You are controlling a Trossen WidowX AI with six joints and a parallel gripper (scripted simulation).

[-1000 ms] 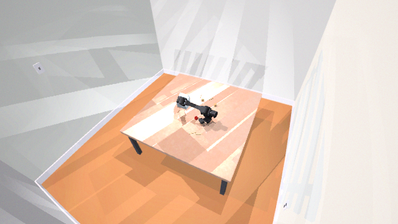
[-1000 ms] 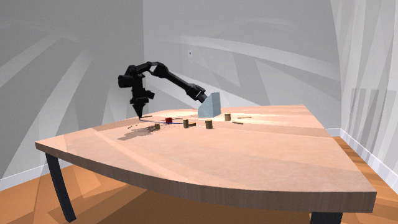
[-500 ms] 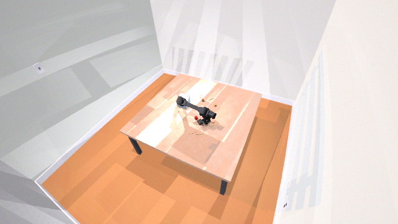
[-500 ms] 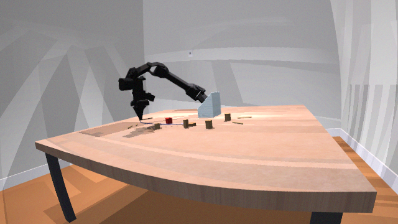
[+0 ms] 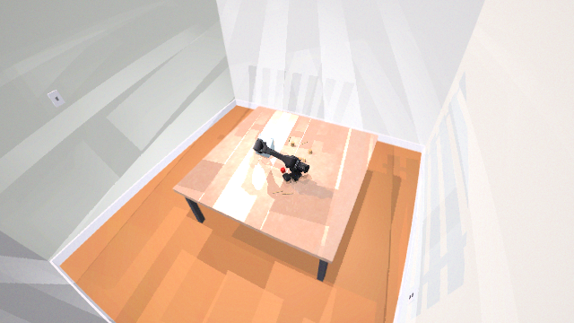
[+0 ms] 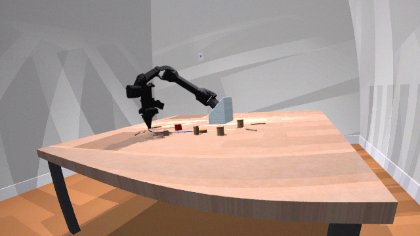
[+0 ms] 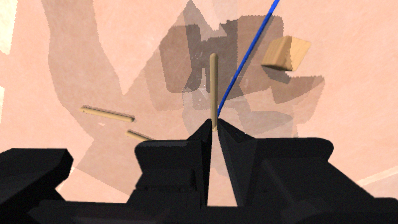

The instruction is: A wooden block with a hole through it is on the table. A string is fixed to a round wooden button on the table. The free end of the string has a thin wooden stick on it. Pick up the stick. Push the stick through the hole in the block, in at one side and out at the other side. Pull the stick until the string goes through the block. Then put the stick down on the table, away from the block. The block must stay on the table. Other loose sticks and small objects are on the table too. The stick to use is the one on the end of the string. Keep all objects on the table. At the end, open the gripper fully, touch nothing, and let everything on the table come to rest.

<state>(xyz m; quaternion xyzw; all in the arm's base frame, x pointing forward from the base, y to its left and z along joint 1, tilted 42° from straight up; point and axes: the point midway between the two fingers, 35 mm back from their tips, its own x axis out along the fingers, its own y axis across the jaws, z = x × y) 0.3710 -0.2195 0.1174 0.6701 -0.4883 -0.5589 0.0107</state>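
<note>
My gripper tip is now 140 mm past the red block, 90 mm to the right of it and 20 mm above it. Also, from my gripper tip: thin wooden stick: 10 mm behind, 10 mm to the left; round wooden button: 60 mm behind, 260 mm to the left, 30 mm below; small wooden piece: 90 mm to the left, 20 mm below.
</note>
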